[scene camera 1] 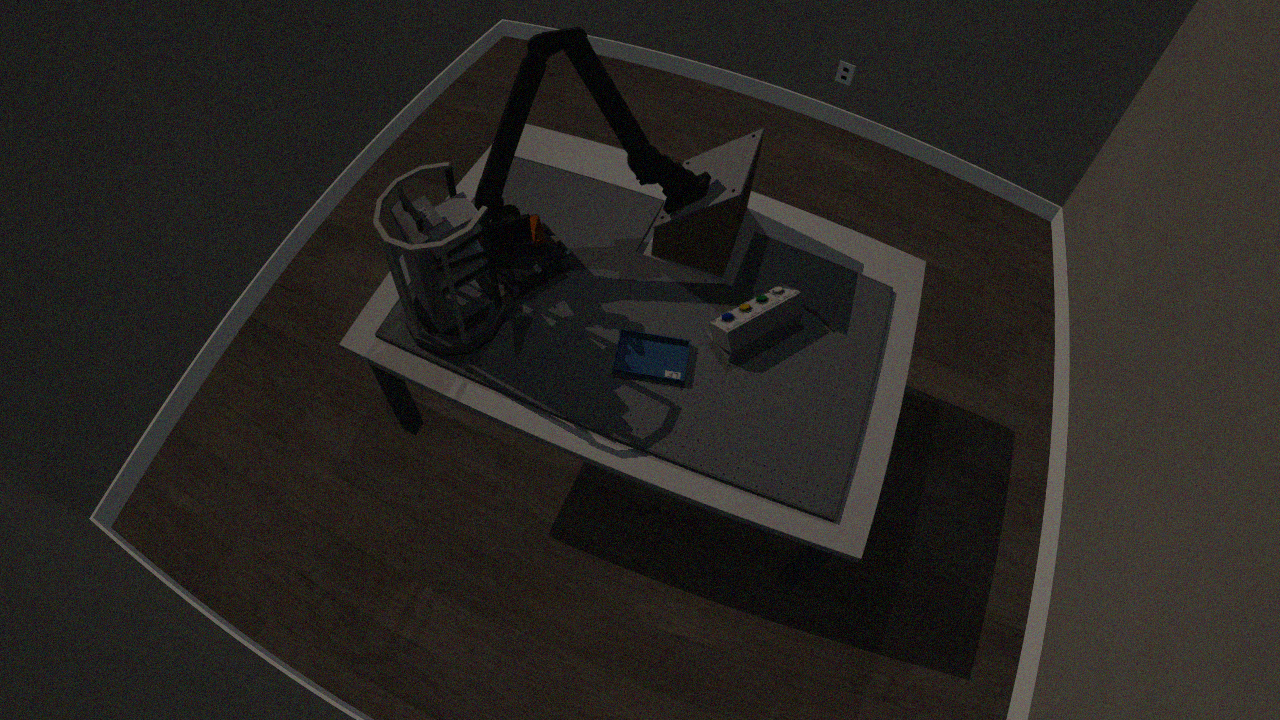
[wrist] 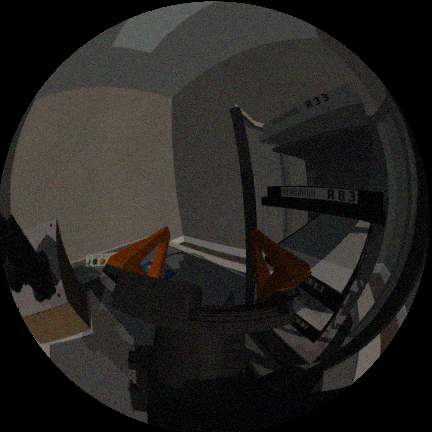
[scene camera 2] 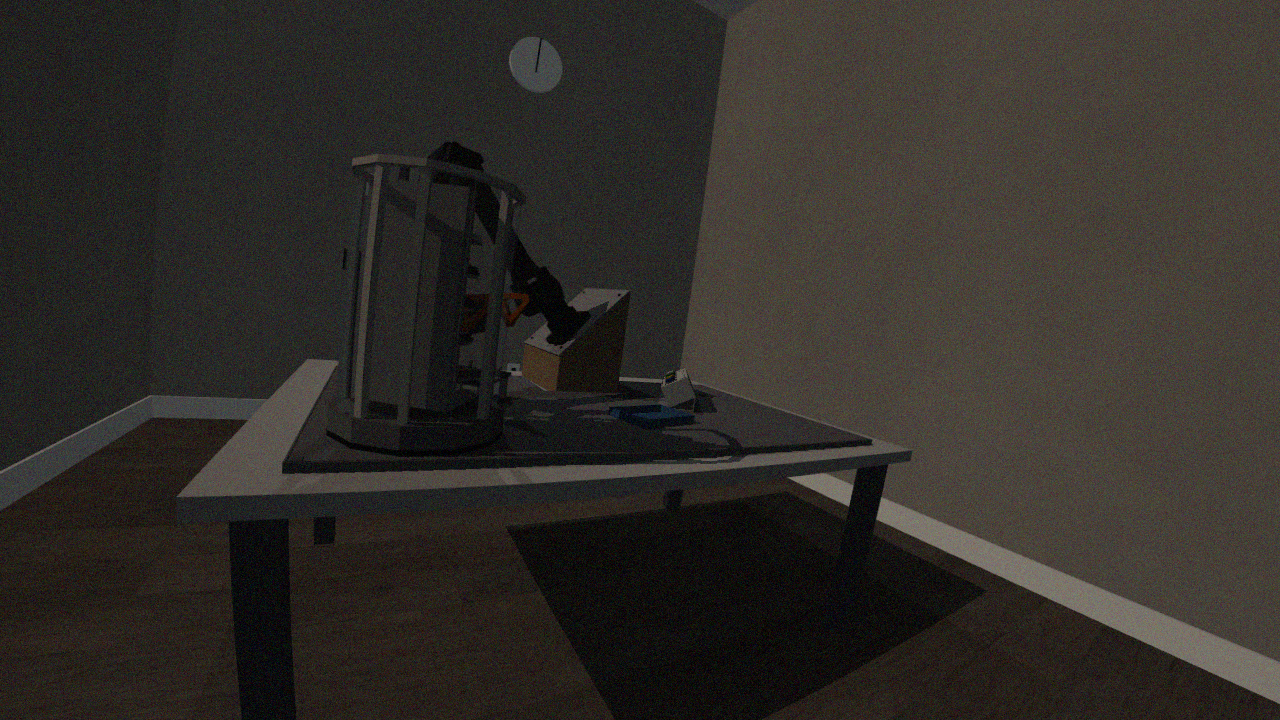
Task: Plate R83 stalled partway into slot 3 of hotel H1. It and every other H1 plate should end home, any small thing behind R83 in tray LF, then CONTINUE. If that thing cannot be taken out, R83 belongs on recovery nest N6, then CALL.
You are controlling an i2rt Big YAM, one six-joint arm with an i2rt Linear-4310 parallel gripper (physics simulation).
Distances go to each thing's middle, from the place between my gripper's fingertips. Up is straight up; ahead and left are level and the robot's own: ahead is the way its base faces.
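My gripper's 21 cm above the blue tray [scene camera 2: 621,412], 5 cm short of it and 32 cm to the right of it. There's a blue plate [scene camera 1: 638,354] too, and that plate is 21 cm below my hand, 5 cm ahead of it and 32 cm to the left of it.
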